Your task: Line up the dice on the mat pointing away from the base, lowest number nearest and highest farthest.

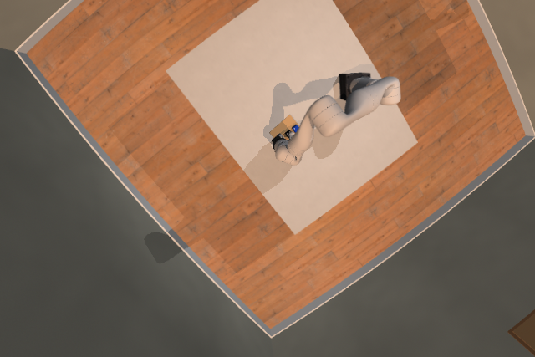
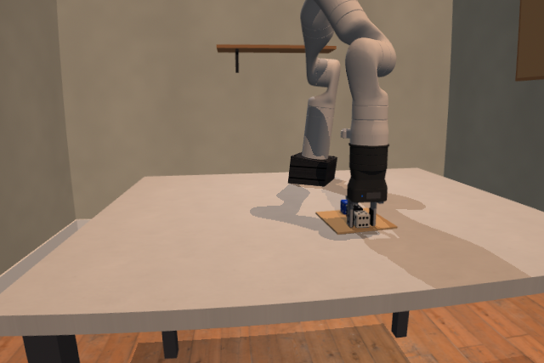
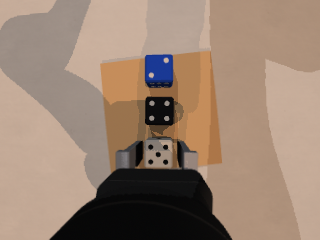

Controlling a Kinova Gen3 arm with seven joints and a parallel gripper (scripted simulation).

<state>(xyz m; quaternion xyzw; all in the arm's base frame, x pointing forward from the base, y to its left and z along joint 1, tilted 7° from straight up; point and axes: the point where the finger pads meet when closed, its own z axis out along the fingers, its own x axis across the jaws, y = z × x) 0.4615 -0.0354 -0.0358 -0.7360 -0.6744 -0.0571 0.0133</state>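
My hand is right at the white die. From my hand the other things lie so: mat (50 mm behind, 20 mm below); blue die (90 mm behind, 10 mm to the left).
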